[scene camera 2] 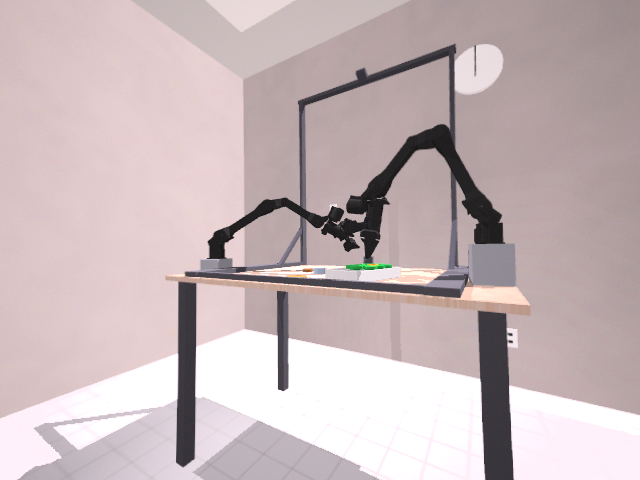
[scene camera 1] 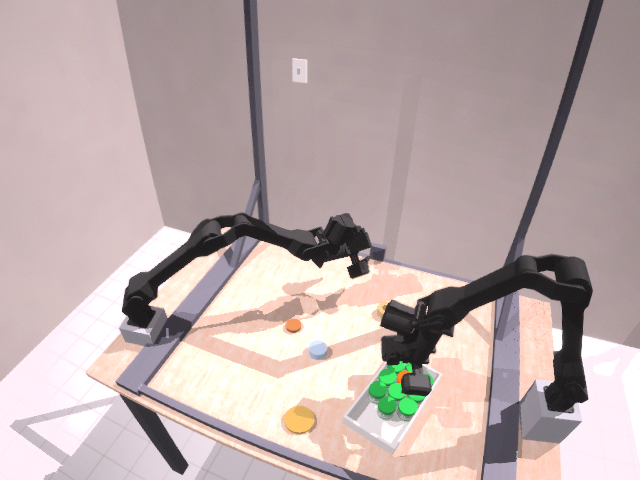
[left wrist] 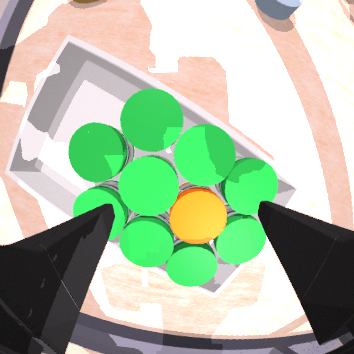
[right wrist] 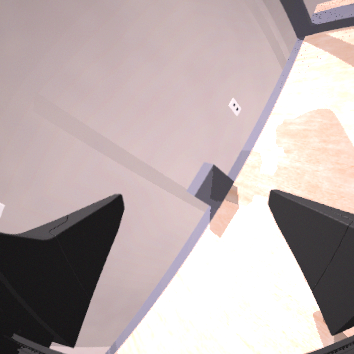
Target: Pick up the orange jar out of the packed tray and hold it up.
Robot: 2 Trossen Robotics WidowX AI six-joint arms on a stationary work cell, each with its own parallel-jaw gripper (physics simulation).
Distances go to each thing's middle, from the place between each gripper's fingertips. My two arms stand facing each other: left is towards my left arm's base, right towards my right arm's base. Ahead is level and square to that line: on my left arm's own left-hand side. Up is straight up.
My left hand is 40 mm above the orange jar (left wrist: 198,215), 10 mm to the right of it and 10 mm past it. From my left hand the other things lie so: white tray (scene camera 1: 390,430): 80 mm below, 30 mm ahead.
I see my right gripper 390 mm short of the orange jar, 180 mm to the right of it and 110 mm above it. Also, from my right hand: white tray 440 mm ahead, 170 mm to the left, 150 mm below.
